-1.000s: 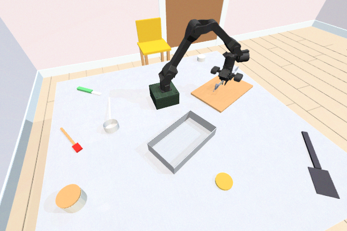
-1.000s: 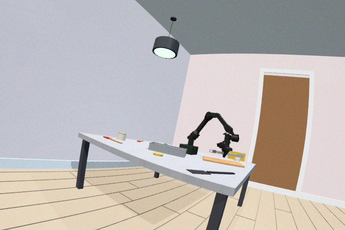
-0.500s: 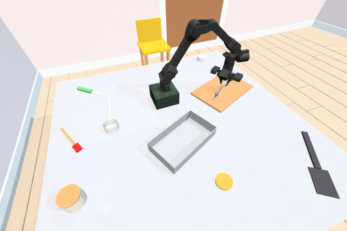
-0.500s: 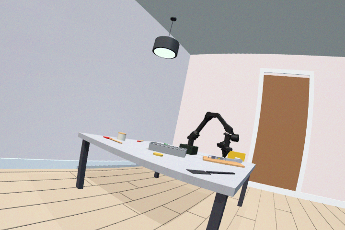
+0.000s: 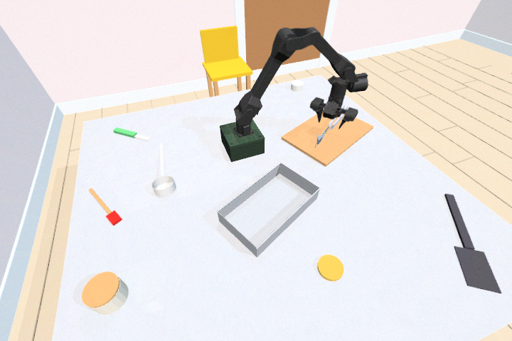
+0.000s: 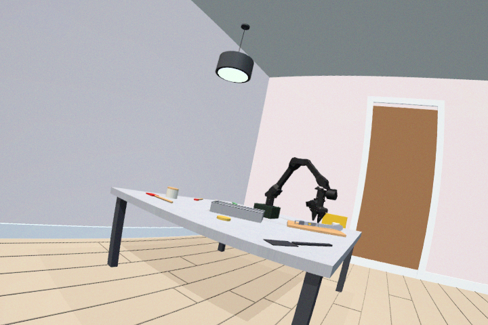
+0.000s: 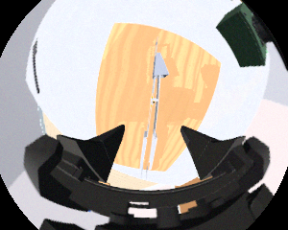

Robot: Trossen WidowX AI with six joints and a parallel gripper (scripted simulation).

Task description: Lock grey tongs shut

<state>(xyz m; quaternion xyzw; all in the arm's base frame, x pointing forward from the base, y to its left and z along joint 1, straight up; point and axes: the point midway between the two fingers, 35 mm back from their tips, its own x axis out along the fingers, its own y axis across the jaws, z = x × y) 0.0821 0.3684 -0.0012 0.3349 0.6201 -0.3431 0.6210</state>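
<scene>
Right now the wooden board is 4 cm below my gripper tip and 1 cm to the left of it. Also, from my gripper tip: roasting tin 42 cm to the right, 26 cm ahead, 2 cm below; then white cup 41 cm behind, 9 cm to the left, 3 cm below; then black spatula 61 cm ahead, 7 cm to the left, 5 cm below.
</scene>
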